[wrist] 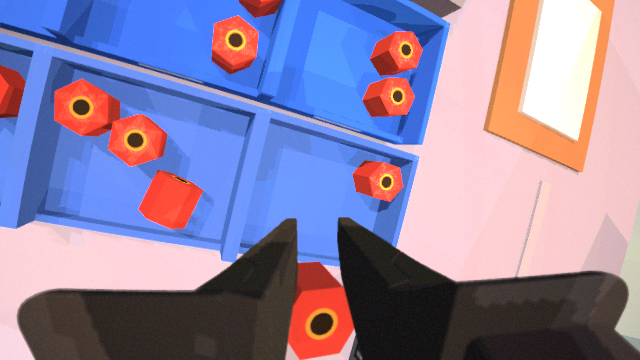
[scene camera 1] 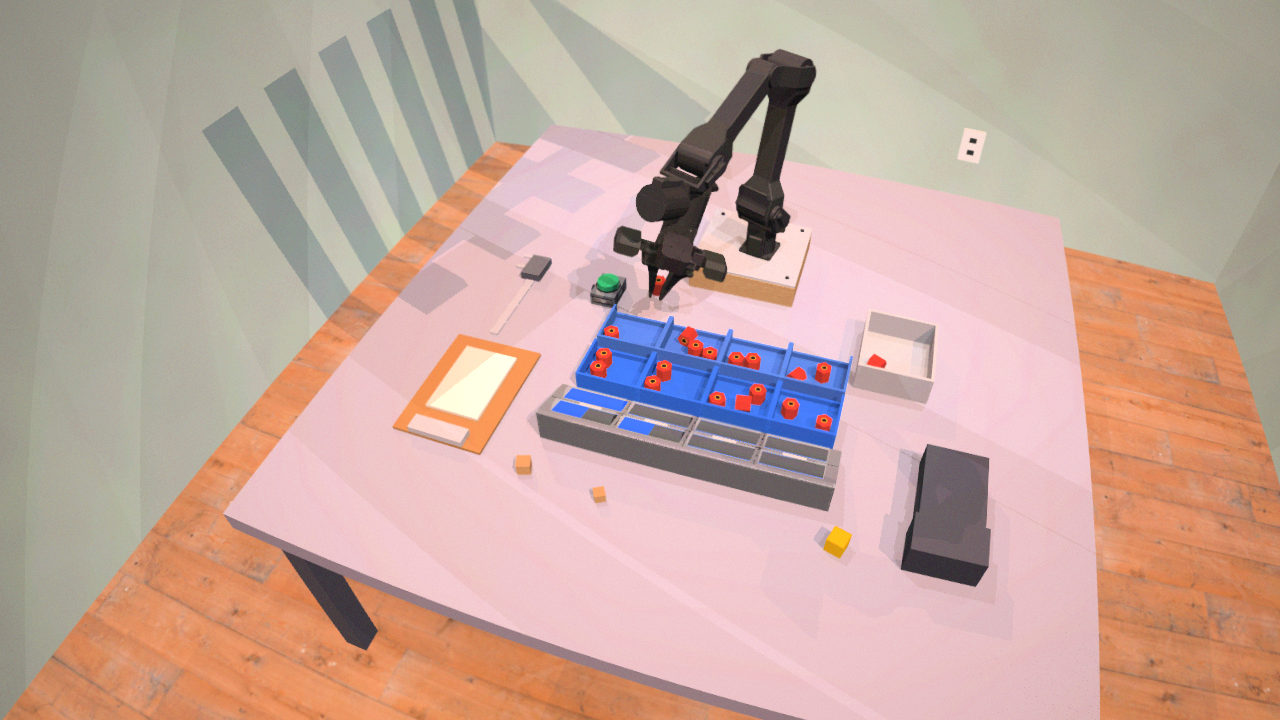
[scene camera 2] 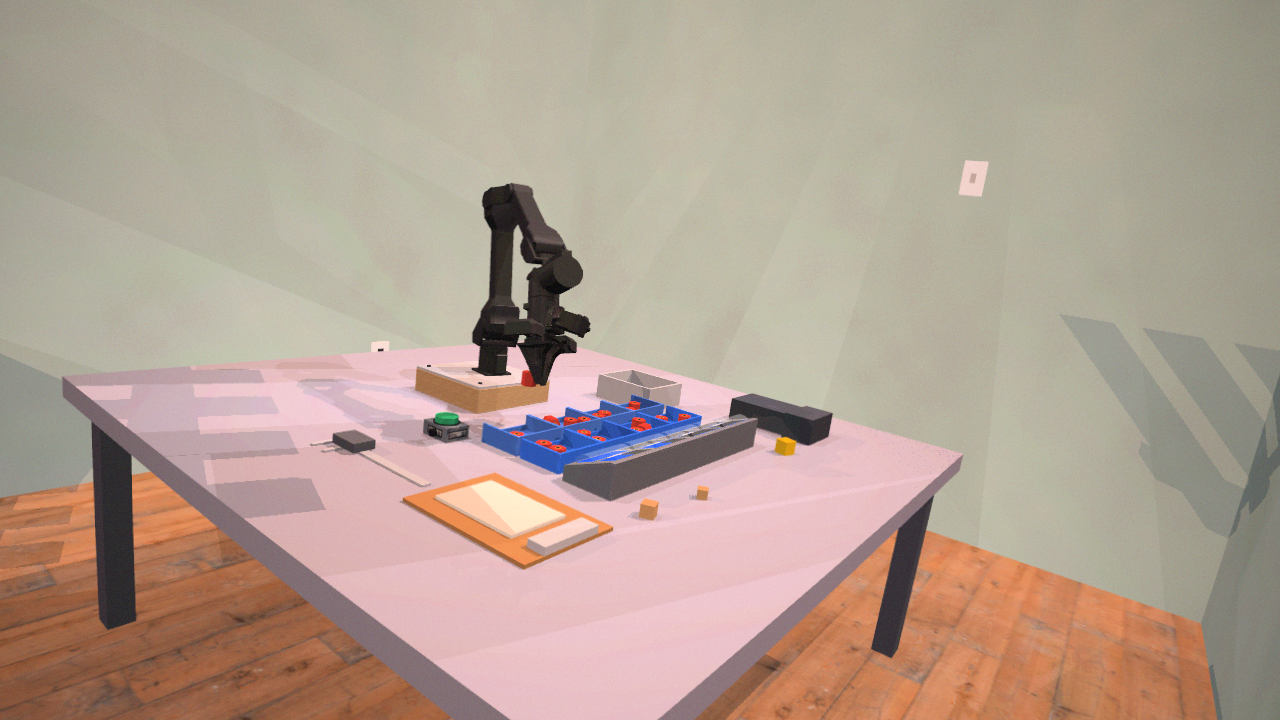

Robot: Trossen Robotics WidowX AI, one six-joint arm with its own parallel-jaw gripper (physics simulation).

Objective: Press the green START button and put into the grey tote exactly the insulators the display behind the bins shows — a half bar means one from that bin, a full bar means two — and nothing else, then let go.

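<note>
My gripper [scene camera 1: 657, 297] [scene camera 2: 542, 383] [wrist: 317, 229] is shut on a red insulator [scene camera 1: 659, 284] [scene camera 2: 528, 378] [wrist: 320, 320], held above the table between the green START button [scene camera 1: 608, 282] [scene camera 2: 445, 418] and the robot's base. The blue bins [scene camera 1: 680, 404] [wrist: 240, 185] stand in two rows of four, holding red insulators. In the wrist view one insulator [wrist: 378, 181] sits in the end bin nearest the fingers; three lie in its neighbour. The grey tote [scene camera 1: 893, 383] [scene camera 2: 617, 387] holds a red insulator [scene camera 1: 876, 361]. The display [scene camera 1: 680, 461] [scene camera 2: 680, 465] shows one full blue bar and two half bars at its left.
An orange board [scene camera 1: 494, 402] [scene camera 2: 429, 508] [wrist: 505, 90] lies left of the bins. A black block [scene camera 1: 953, 501] [scene camera 2: 778, 413] stands right of the display, near a yellow cube [scene camera 1: 836, 541] [scene camera 2: 785, 445]. Two small orange cubes lie before the display. The wooden base [scene camera 1: 747, 286] [scene camera 2: 474, 394] stands behind the bins.
</note>
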